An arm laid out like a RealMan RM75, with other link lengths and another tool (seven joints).
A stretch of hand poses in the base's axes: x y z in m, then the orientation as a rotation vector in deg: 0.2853, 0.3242, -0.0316, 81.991, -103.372, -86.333; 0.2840, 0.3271, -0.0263, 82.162, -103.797, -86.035; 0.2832, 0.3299, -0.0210, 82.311, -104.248, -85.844; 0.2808, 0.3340, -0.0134, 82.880, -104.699, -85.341; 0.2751, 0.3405, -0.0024, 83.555, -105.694, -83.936; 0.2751, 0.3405, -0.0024, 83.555, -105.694, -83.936; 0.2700, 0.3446, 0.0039, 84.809, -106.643, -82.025; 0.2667, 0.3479, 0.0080, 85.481, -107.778, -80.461; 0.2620, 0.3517, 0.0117, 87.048, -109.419, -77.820; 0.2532, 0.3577, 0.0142, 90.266, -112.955, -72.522; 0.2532, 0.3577, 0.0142, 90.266, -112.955, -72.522; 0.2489, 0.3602, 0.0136, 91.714, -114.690, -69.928; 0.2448, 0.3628, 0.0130, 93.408, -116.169, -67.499; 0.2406, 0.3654, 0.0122, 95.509, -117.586, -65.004; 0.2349, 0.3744, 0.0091, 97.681, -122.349, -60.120
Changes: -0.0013, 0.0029, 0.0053, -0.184, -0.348, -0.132; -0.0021, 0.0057, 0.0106, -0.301, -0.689, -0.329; -0.0045, 0.0098, 0.0182, -0.479, -1.333, -0.315; -0.0102, 0.0163, 0.0292, -1.287, -2.384, -0.299; -0.0102, 0.0163, 0.0292, -1.287, -2.384, -0.299; -0.0153, 0.0204, 0.0355, -2.211, -3.850, 0.049; -0.0186, 0.0237, 0.0396, -3.112, -5.007, 0.004; -0.0233, 0.0275, 0.0433, -4.414, -7.137, 0.173; -0.0321, 0.0335, 0.0458, -6.874, -11.676, 0.241; -0.0321, 0.0335, 0.0458, -6.874, -11.676, 0.241; -0.0364, 0.0360, 0.0452, -8.061, -13.858, 0.191; -0.0405, 0.0386, 0.0446, -8.987, -16.078, 0.270; -0.0447, 0.0412, 0.0438, -9.737, -18.572, 0.443; -0.0504, 0.0502, 0.0407, -11.896, -23.209, -1.045
